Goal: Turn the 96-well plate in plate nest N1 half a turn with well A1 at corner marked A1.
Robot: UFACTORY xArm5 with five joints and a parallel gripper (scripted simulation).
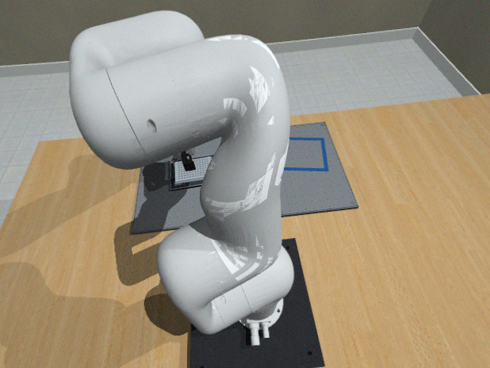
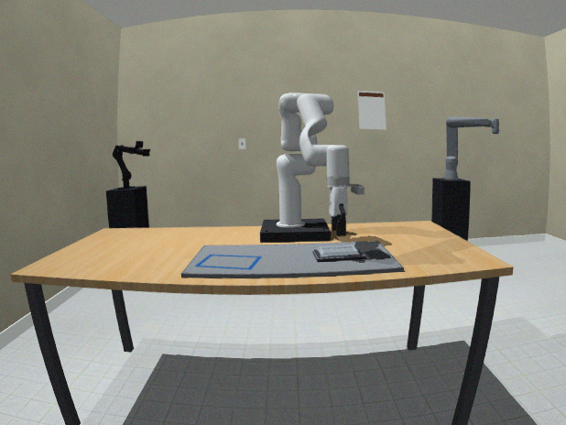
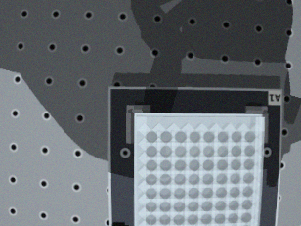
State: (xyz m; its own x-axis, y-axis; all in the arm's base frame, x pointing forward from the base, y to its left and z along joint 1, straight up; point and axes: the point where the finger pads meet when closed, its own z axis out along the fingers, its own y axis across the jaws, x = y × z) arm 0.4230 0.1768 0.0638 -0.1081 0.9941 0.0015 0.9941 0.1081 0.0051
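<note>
The white 96-well plate is 7 cm below my hand. Round my hand: plate nest 9 cm below; then A1 label 5 cm ahead, 8 cm to the left, 8 cm below.
</note>
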